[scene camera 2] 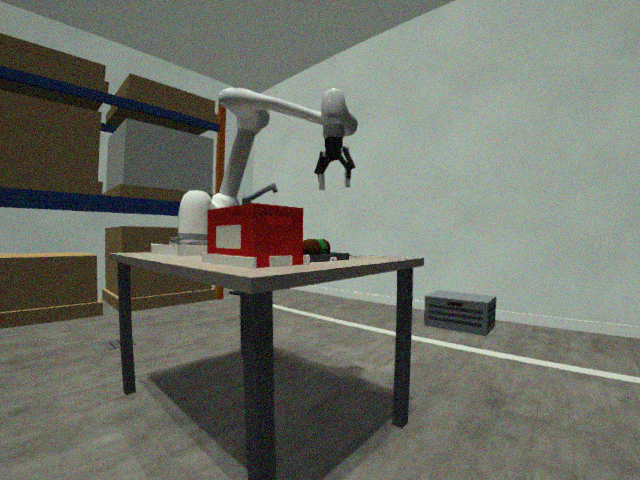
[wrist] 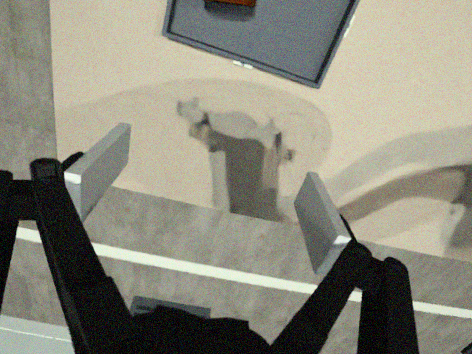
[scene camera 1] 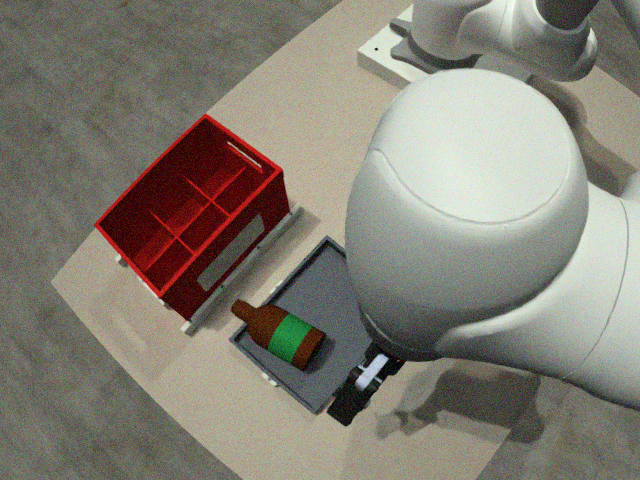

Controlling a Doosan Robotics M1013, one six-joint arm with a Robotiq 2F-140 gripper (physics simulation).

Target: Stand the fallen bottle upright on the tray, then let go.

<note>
I see my gripper (scene camera 1: 394, 353).
My gripper is seen too in scene camera 2 (scene camera 2: 334, 188) and in the wrist view (wrist: 218, 166).
</note>
